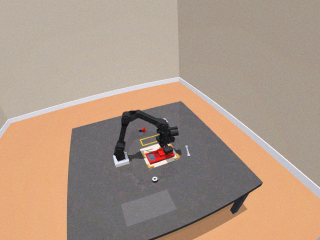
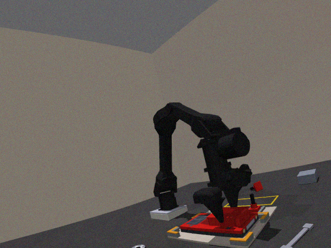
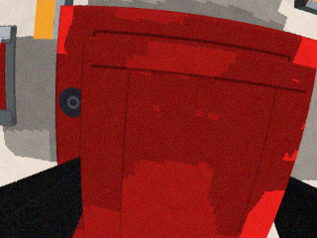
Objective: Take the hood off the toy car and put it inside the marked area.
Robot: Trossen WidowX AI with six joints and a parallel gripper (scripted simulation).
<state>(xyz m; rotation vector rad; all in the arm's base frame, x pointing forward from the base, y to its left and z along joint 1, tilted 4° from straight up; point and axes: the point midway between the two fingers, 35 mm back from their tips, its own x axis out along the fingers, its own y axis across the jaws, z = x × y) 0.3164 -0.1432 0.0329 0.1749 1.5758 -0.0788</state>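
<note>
The grey engine block lies 10 mm below my gripper tip. From my gripper tip the other things lie so: red hood: 10 mm above; wrench-like bar: 170 mm ahead, 70 mm to the right, 30 mm below.
</note>
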